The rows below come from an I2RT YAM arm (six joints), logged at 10 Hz.
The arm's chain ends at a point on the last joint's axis. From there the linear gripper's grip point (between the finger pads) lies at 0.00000 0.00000 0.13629 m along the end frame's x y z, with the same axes.
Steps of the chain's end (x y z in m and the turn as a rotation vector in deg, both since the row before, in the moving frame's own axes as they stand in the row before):
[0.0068 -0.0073 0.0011 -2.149 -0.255 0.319]
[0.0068 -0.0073 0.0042 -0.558 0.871 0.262]
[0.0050 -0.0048 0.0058 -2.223 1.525 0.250]
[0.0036 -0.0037 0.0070 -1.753 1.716 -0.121]
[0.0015 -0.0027 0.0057 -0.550 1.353 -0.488]
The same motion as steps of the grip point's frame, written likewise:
[0.0062 -0.0022 0.0010 -2.149 -0.255 0.319]
[0.0089 -0.0060 0.0042 -0.558 0.871 0.262]
[0.0086 0.0005 0.0056 -2.223 1.525 0.250]
[0.0077 0.0005 0.0069 -1.753 1.716 -0.121]
[0.0047 -0.0014 0.0057 -0.550 1.353 -0.488]

